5 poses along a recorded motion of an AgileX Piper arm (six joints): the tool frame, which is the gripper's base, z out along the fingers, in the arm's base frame.
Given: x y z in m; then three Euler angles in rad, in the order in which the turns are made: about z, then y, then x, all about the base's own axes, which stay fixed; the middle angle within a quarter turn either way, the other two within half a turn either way.
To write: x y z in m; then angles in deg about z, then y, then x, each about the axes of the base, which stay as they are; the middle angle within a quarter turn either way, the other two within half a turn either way. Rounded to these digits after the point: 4 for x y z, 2 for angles.
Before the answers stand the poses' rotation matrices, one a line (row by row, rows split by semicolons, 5 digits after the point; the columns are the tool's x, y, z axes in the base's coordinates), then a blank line. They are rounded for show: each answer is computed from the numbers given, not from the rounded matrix.
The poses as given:
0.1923, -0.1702, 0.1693, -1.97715, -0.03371, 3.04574
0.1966, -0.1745, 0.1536, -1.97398, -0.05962, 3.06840
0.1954, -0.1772, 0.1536, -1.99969, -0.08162, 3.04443
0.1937, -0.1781, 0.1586, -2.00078, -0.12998, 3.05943
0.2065, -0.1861, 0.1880, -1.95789, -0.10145, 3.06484
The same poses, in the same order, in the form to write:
-0.39504 0.91805 -0.03370; 0.91563 0.39049 -0.09565; -0.07465 -0.06865 -0.99484
-0.39165 0.91818 -0.05958; 0.91906 0.38729 -0.07300; -0.04395 -0.08335 -0.99555
-0.41448 0.90640 -0.08153; 0.90843 0.40671 -0.09669; -0.05448 -0.11414 -0.99197
-0.41334 0.90130 -0.12961; 0.91034 0.40578 -0.08138; -0.02075 -0.15163 -0.98822
-0.37556 0.92125 -0.10128; 0.92622 0.36920 -0.07628; -0.03288 -0.12245 -0.99193

0.1923, -0.1702, 0.1693, -113.28, -1.93, 174.51
0.1966, -0.1745, 0.1536, -113.10, -3.42, 175.81
0.1954, -0.1772, 0.1536, -114.57, -4.68, 174.43
0.1937, -0.1781, 0.1586, -114.64, -7.45, 175.29
0.2065, -0.1861, 0.1880, -112.18, -5.81, 175.60

